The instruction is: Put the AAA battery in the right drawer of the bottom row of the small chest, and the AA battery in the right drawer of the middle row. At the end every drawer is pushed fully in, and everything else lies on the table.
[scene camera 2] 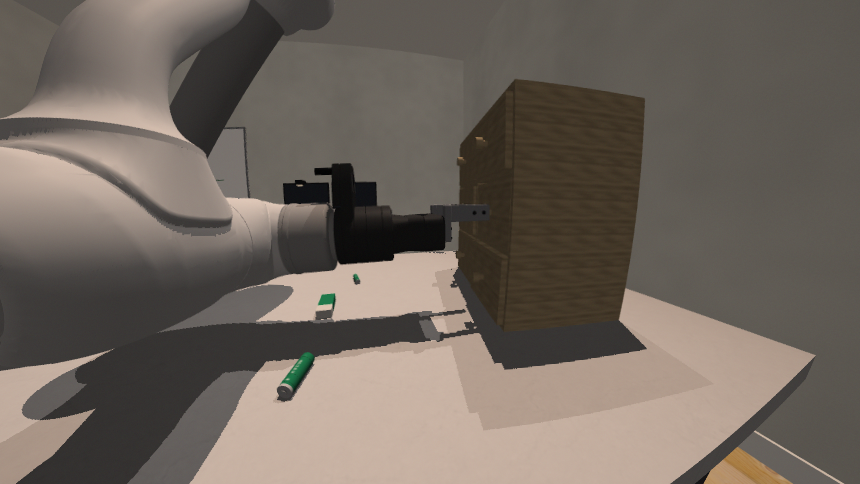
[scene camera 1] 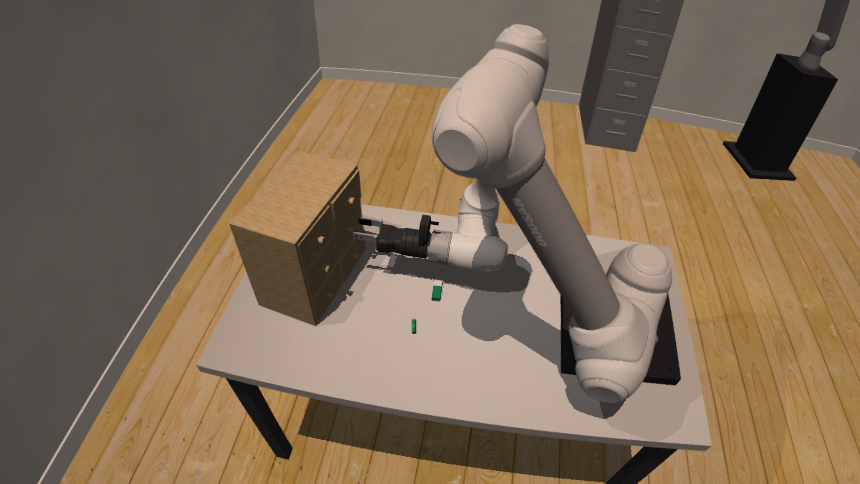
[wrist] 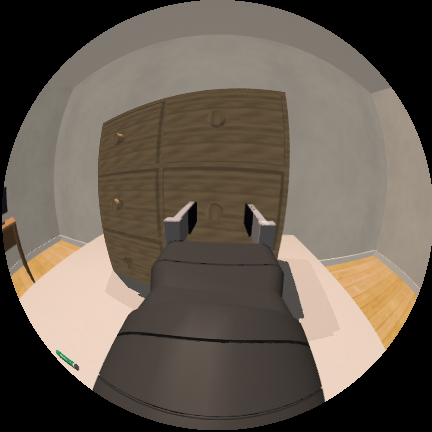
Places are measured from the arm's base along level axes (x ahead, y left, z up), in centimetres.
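Pixels of known places: gripper, fingertip midpoint: (scene camera 2: 478,211) (scene camera 1: 356,227) (wrist: 220,212).
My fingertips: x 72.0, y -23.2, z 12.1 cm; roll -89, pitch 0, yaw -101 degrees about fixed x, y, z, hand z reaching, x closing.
For each thing: its middle in the pictures, then the offset to it from my fingertips. "*": a spot on its surface instead. Level surfaces: height alone.
- wooden chest, body centre: (wrist: 187,194) (scene camera 2: 523,209) (scene camera 1: 305,237) dy +3.9, dx +13.7, dz +0.1 cm
- middle row's right drawer, surface spot: (wrist: 235,185) * dy -1.9, dx +1.6, dz +2.8 cm
- drawer's round knob, surface spot: (wrist: 214,211) * dy +0.5, dx +0.6, dz +0.0 cm
- bottom right drawer, body centre: (scene camera 2: 530,274) (scene camera 1: 329,247) dy -2.7, dx +9.2, dz -10.4 cm
- green battery, body centre: (scene camera 2: 296,373) dy -6.0, dx -25.4, dz -14.9 cm
- white block, body centre: (scene camera 2: 326,305) (scene camera 1: 436,290) dy +9.8, dx -22.2, dz -15.0 cm
- table, surface height: dz -15.6 cm
The wooden chest (scene camera 1: 276,264) (scene camera 2: 571,210) (wrist: 137,150) stands on the table with its visible drawer fronts looking flush. My gripper (scene camera 1: 361,228) (scene camera 2: 477,212) (wrist: 220,212) is open and level, facing the middle row's right drawer (wrist: 235,185). In the wrist view that drawer's round knob (wrist: 214,211) shows between the spread fingers; contact cannot be told. The bottom right drawer (scene camera 2: 488,291) is mostly hidden behind my gripper in the wrist view. One green battery (scene camera 2: 295,375) lies on the near side in scene camera 2. Another (scene camera 1: 413,325) (scene camera 2: 356,278) (wrist: 67,359) lies on the far side. Which is AA or AAA is unclear.
A green and white block (scene camera 1: 436,292) (scene camera 2: 325,305) lies on the table (scene camera 1: 361,373) (scene camera 2: 541,433) between the two batteries. My arm's base stands at the table end opposite the chest. A grey wall rises behind the chest.
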